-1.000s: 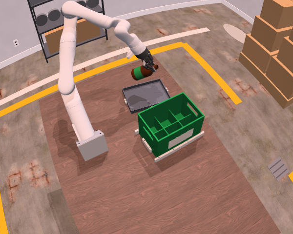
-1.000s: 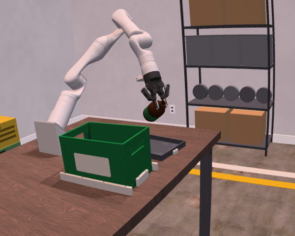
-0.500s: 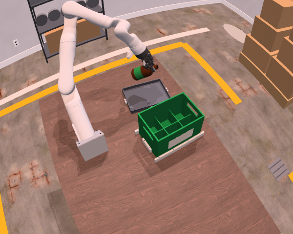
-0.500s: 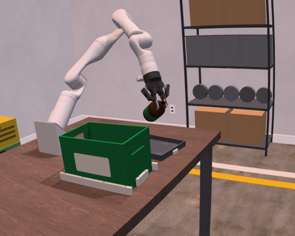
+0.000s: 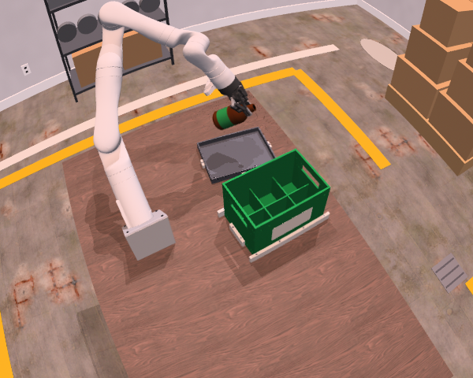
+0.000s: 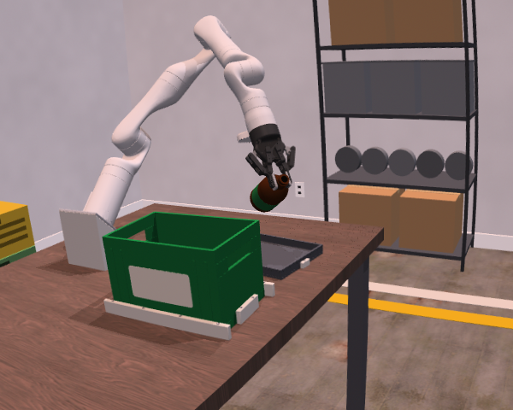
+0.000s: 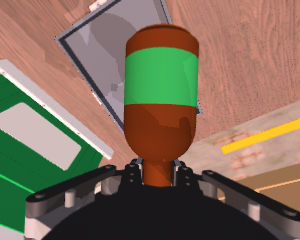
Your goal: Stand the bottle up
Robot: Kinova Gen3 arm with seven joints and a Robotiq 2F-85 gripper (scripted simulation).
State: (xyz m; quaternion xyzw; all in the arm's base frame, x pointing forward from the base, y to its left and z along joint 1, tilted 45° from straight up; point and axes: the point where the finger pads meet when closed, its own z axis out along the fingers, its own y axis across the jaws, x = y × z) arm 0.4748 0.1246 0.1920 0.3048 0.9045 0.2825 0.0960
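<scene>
Right now the bottle is 40 mm behind my hand, 20 mm to the left of it and 30 mm below it. Round my hand: green crate: 50 mm behind, 320 mm to the right, 120 mm below; then dark grey tray: 50 mm behind, 20 mm to the right, 190 mm below.
</scene>
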